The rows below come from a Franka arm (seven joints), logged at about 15 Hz.
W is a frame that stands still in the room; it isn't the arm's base.
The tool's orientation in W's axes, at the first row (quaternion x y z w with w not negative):
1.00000, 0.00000, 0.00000, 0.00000
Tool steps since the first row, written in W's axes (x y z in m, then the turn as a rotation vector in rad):
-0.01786, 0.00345, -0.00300, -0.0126, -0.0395, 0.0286
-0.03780, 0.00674, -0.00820, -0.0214, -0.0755, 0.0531
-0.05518, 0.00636, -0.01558, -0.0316, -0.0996, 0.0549
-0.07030, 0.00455, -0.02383, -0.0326, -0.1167, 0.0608
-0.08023, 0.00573, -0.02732, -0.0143, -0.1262, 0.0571
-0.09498, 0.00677, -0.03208, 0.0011, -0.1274, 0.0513
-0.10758, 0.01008, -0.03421, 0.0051, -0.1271, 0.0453
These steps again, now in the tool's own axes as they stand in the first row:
-0.01786, -0.00345, 0.00300, -0.0126, 0.0395, -0.0286
-0.03780, -0.00674, 0.00820, -0.0214, 0.0755, -0.0531
-0.05518, -0.00636, 0.01558, -0.0316, 0.0996, -0.0549
-0.07030, -0.00455, 0.02383, -0.0326, 0.1167, -0.0608
-0.08023, -0.00573, 0.02732, -0.0143, 0.1262, -0.0571
-0.09498, -0.00677, 0.03208, 0.0011, 0.1274, -0.0513
-0.10758, -0.01008, 0.03421, 0.0051, 0.1271, -0.0453

